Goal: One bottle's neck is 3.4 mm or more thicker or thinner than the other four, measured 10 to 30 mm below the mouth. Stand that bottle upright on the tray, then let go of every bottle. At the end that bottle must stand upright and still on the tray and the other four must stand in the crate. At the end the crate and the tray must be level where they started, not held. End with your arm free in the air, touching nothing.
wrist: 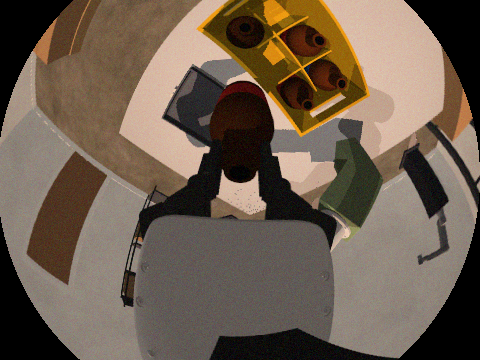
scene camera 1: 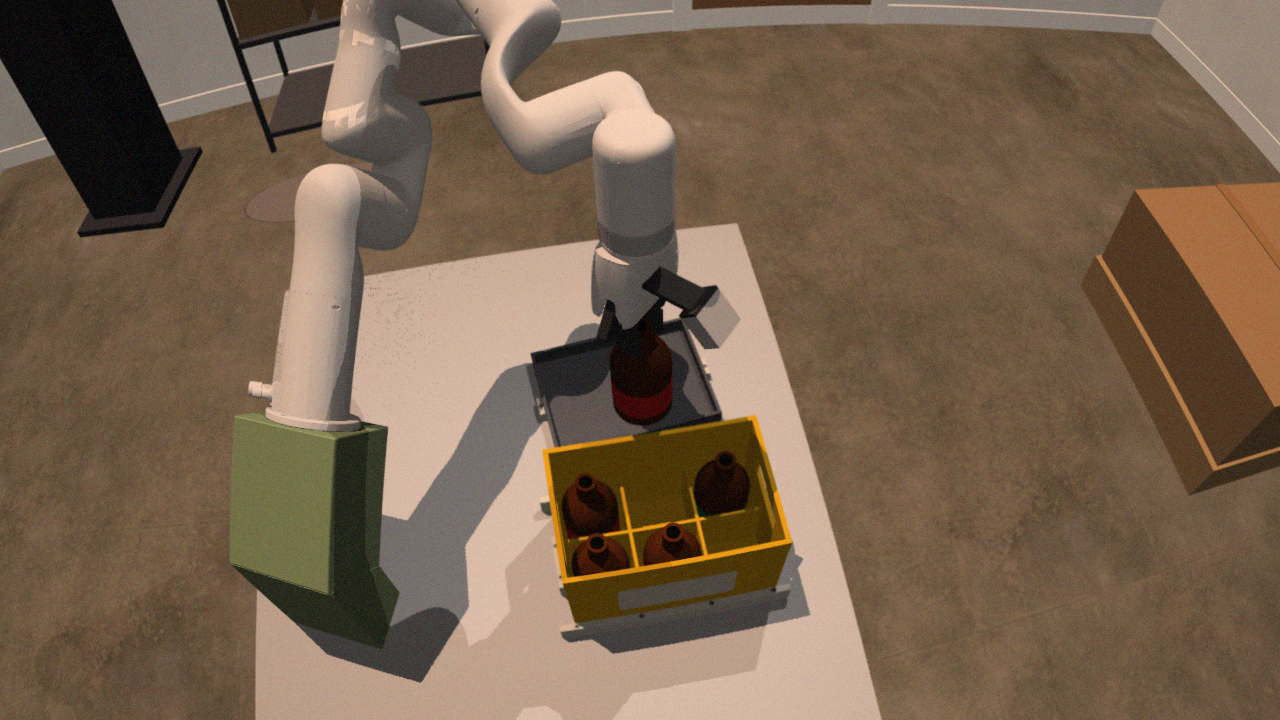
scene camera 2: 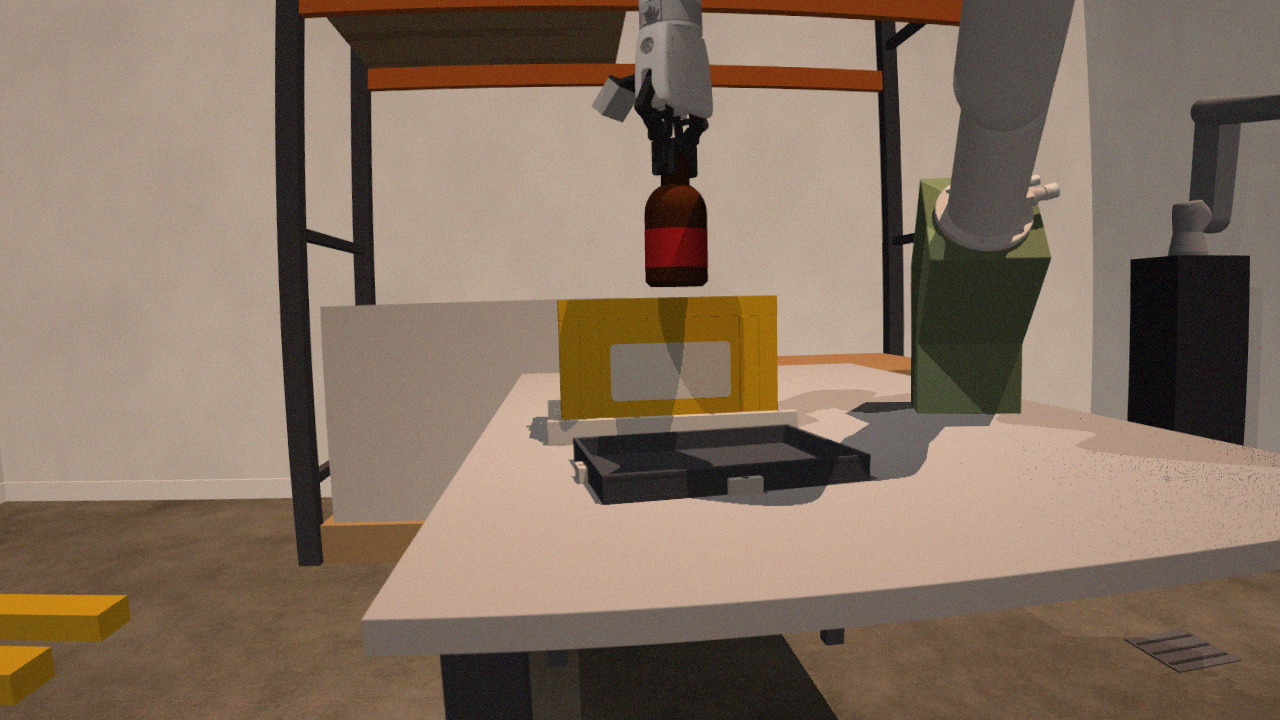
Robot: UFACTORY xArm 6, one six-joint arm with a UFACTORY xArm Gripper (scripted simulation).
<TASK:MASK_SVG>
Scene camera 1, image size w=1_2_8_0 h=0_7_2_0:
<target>my gripper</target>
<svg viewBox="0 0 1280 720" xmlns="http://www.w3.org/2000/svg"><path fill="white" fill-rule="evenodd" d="M676 228L674 232L675 239L673 236L671 242L664 249L648 256L628 257L609 250L601 242L600 238L595 248L591 275L591 302L593 313L596 316L600 317L603 313L597 338L605 343L616 340L616 346L622 353L630 354L637 359L642 355L641 333L638 332L639 320L642 317L647 318L654 326L655 333L660 334L663 331L663 309L661 307L664 306L666 301L683 310L679 317L704 349L720 348L741 320L717 285L700 287L677 275L678 241Z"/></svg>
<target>dark tray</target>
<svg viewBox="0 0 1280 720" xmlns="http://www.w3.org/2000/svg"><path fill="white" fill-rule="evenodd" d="M681 318L664 321L663 331L660 334L655 333L667 344L672 355L672 407L664 419L648 426L629 424L622 420L614 409L609 361L611 351L616 344L615 340L605 343L595 337L530 353L555 448L721 421L721 408L689 329Z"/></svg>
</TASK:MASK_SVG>
